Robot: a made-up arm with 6 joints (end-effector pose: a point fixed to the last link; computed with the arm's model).
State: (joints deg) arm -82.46 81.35 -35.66 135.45 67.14 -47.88
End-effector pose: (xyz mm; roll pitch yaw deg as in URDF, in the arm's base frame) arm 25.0 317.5 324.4 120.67 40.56 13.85
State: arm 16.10 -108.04 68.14 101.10 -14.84 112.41
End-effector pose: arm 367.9 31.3 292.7 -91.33 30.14 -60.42
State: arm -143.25 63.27 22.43 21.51 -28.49 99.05
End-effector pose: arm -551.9 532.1 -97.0 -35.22 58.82 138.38
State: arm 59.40 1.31 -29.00 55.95 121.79 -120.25
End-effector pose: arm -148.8 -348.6 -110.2 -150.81 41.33 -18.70
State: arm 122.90 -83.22 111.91 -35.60 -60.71 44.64
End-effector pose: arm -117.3 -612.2 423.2 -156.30 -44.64 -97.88
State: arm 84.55 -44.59 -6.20 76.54 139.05 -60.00
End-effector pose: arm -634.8 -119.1 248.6 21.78 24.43 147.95
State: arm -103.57 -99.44 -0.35 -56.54 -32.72 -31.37
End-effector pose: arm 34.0 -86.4 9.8 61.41 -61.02 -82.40
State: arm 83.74 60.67 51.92 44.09 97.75 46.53
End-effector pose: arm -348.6 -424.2 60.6 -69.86 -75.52 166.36
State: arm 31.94 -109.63 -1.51 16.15 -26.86 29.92
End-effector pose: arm -45.5 -83.0 588.9 -35.82 -8.59 -118.12
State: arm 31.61 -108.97 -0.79 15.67 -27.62 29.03
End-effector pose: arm -57.2 -77.1 586.8 -35.49 -8.50 -119.57
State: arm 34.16 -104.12 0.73 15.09 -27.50 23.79
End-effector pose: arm -101.7 -94.5 556.8 -34.40 -0.94 -120.06
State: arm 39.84 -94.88 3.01 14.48 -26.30 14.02
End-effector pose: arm -170.1 -131.0 485.7 -33.24 14.95 -119.22
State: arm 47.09 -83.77 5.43 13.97 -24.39 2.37
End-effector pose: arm -230.4 -159.5 384.2 -32.80 35.12 -117.50
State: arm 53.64 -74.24 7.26 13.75 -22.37 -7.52
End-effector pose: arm -263.9 -163.4 292.7 -32.95 53.10 -115.42
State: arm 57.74 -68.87 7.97 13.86 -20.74 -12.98
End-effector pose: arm -273.4 -157.5 242.4 -32.41 63.83 -112.84
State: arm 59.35 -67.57 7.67 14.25 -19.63 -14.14
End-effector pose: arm -269.1 -157.9 229.3 -30.69 67.22 -109.74
